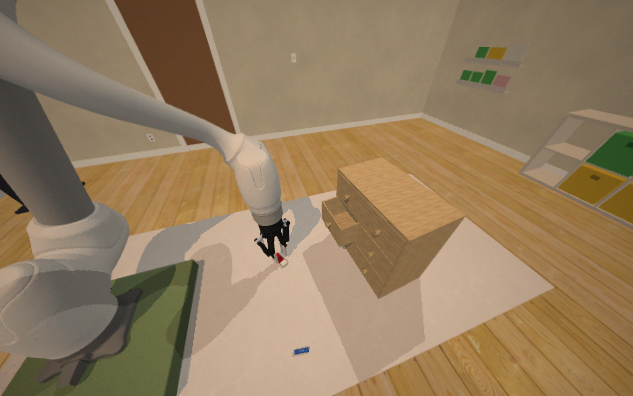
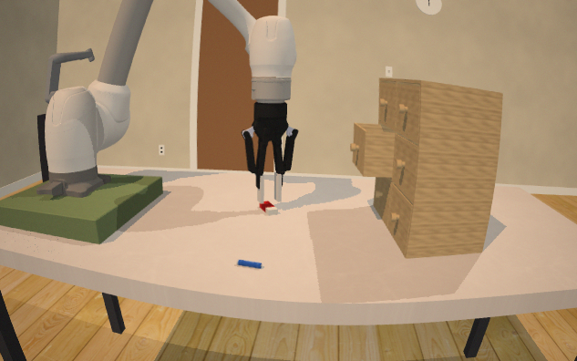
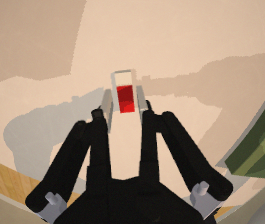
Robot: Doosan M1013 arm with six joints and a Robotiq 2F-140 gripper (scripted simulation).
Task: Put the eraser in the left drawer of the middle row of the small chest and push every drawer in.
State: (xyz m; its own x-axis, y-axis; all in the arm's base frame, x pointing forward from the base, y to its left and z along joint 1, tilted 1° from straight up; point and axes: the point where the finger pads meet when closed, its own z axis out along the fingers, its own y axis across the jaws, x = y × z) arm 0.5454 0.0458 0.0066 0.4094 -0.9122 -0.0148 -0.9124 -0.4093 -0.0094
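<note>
Now: hand 5 cm above the white eraser. Also, from my hand: small blue stick 1 cm behind, 30 cm to the right, 5 cm below.
</note>
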